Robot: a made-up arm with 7 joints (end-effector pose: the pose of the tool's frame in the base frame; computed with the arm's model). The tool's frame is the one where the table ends.
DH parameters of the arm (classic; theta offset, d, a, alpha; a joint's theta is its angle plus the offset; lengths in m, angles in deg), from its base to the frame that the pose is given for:
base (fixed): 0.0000 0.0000 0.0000 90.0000
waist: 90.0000 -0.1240 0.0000 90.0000
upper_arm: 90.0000 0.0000 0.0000 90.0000
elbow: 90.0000 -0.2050 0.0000 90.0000
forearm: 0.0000 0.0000 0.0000 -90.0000
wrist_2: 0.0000 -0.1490 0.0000 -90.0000
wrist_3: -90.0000 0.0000 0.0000 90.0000
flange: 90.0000 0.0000 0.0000 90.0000
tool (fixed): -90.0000 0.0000 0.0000 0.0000
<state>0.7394 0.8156 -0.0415 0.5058 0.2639 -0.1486 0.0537</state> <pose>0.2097 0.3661 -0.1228 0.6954 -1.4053 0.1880</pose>
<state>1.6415 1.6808 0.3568 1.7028 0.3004 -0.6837 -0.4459</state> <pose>-0.0812 0.3026 0.1330 -1.1806 1.5174 0.0180</pose>
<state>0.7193 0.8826 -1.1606 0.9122 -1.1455 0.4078 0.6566</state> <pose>0.2143 0.2841 -0.1733 1.1815 0.3235 -1.6872</pose>
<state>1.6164 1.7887 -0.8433 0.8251 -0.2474 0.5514 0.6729</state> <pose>0.0103 0.4405 0.0733 1.1769 -0.5104 0.2672</pose>
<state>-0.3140 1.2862 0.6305 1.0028 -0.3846 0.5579 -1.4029</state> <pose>0.0937 0.4185 -0.0399 3.0120 -0.4531 0.0698</pose>
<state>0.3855 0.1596 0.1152 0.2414 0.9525 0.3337 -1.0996</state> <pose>0.1624 0.1836 -0.3060 0.6673 0.2115 1.0493</pose>
